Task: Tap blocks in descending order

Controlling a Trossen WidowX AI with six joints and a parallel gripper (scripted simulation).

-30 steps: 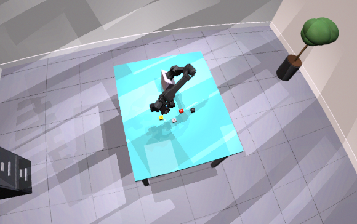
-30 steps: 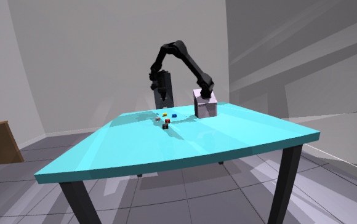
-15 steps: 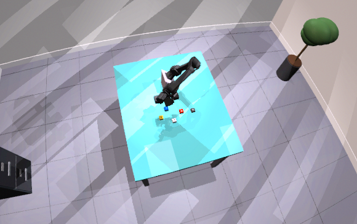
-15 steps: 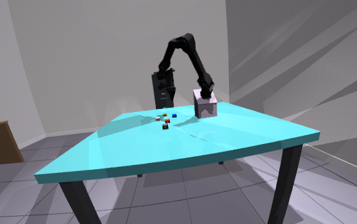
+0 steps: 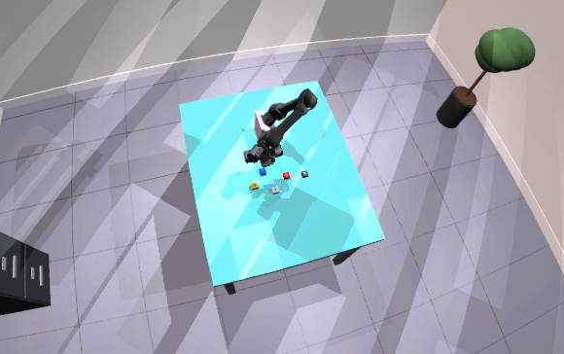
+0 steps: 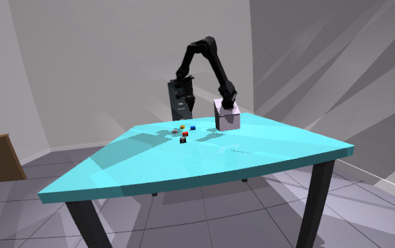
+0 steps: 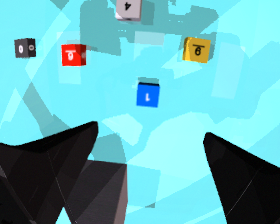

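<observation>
The yellow block is 12 cm below my gripper tip, 6 cm to the right of it and 6 cm ahead of it. Round my gripper tip: blue block 12 cm below, 1 cm to the left; then white block 12 cm below, 12 cm ahead, 3 cm to the left; then red block 12 cm to the left, 12 cm below, 6 cm ahead.
</observation>
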